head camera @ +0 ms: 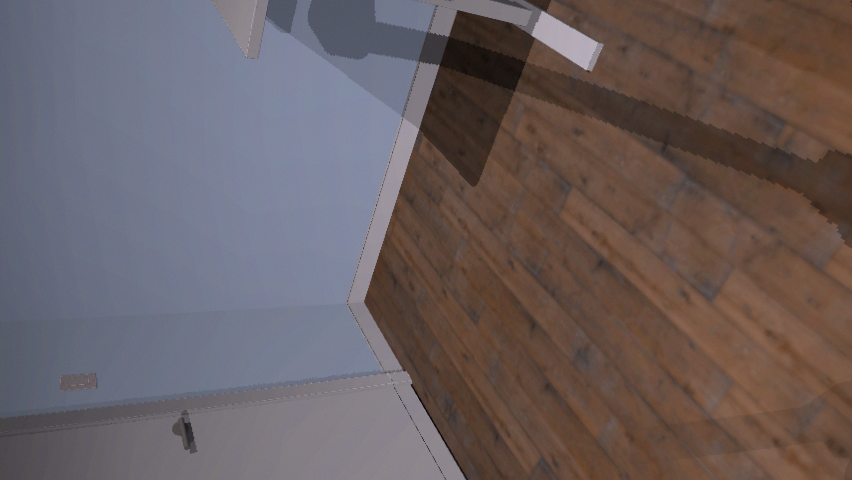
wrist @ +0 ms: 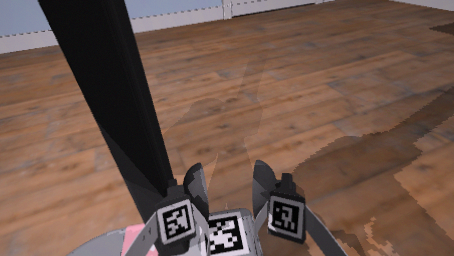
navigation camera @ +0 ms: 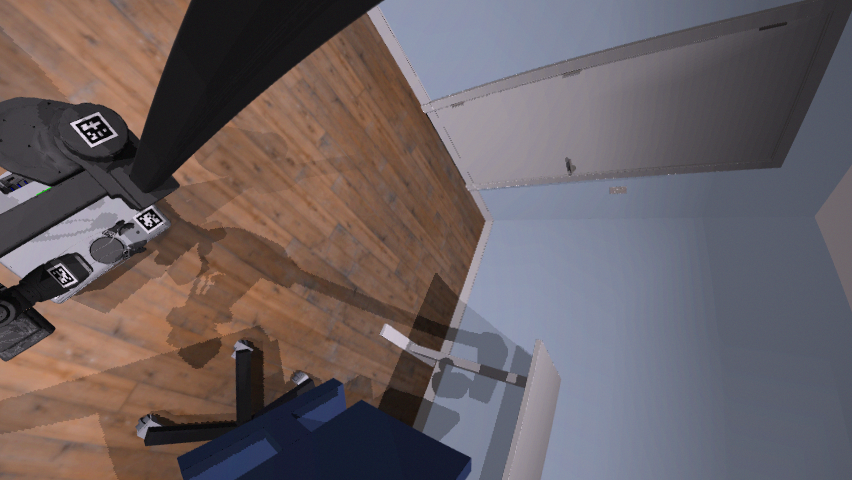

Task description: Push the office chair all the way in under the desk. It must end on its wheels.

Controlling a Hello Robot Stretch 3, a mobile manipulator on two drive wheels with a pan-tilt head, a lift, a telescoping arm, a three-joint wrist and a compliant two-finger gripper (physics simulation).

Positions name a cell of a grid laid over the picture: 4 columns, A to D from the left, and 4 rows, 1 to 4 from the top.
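My gripper (navigation camera: A2), (wrist: C3) is visible. Also visible: a dark blue chair seat (navigation camera: B4) and a white door (head camera: B4).
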